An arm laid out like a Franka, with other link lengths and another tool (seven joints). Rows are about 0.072 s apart.
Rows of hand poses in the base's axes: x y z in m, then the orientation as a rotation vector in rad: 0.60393 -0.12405 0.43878 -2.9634 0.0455 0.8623; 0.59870 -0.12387 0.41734 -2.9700 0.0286 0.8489; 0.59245 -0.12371 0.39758 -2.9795 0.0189 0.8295; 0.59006 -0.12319 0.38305 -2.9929 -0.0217 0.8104; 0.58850 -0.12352 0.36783 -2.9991 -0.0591 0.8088; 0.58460 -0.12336 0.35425 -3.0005 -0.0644 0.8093; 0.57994 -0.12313 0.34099 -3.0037 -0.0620 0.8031; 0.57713 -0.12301 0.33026 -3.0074 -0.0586 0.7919; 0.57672 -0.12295 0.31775 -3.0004 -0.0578 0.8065; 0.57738 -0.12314 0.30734 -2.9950 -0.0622 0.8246; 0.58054 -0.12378 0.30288 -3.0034 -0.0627 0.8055; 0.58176 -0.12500 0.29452 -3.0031 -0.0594 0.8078; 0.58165 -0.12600 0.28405 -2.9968 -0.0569 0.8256; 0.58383 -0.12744 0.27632 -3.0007 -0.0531 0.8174; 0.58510 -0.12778 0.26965 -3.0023 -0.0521 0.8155; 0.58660 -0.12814 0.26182 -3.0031 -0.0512 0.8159; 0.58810 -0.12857 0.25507 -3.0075 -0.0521 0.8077; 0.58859 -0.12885 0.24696 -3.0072 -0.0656 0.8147; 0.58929 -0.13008 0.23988 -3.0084 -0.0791 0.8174
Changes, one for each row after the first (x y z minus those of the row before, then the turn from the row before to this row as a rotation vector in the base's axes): -0.00523 0.00018 -0.02144 0.0005 -0.0098 0.0110; -0.00625 0.00016 -0.01976 -0.0021 -0.0139 0.0068; -0.00239 0.00052 -0.01453 -0.0007 -0.0148 0.0270; -0.00156 -0.00033 -0.01522 0.0004 -0.0026 0.0247; -0.00390 0.00016 -0.01358 -0.0006 0.0000 0.0037; -0.00466 0.00023 -0.01326 -0.0017 -0.0044 -0.0012; -0.00281 0.00012 -0.01073 -0.0011 -0.0075 -0.0021; -0.00041 0.00006 -0.01251 0.0027 0.0103 -0.0010; 0.00066 -0.00019 -0.01041 0.0009 0.0121 0.0029; 0.00316 -0.00064 -0.00446 -0.0027 -0.0133 0.0008; 0.00122 -0.00122 -0.00836 -0.0008 0.0015 -0.0020; -0.00011 -0.00100 -0.01047 0.0008 0.0122 -0.0017; 0.00218 -0.00144 -0.00773 -0.0020 -0.0057 -0.0021; 0.00127 -0.00034 -0.00667 -0.0011 -0.0015 -0.0004; 0.00150 -0.00036 -0.00783 -0.0010 0.0001 -0.0003; 0.00150 -0.00043 -0.00675 -0.0018 -0.0059 0.0010; 0.00049 -0.00028 -0.00811 0.0005 0.0042 0.0089; 0.00070 -0.00123 -0.00708 0.0001 0.0013 0.0089
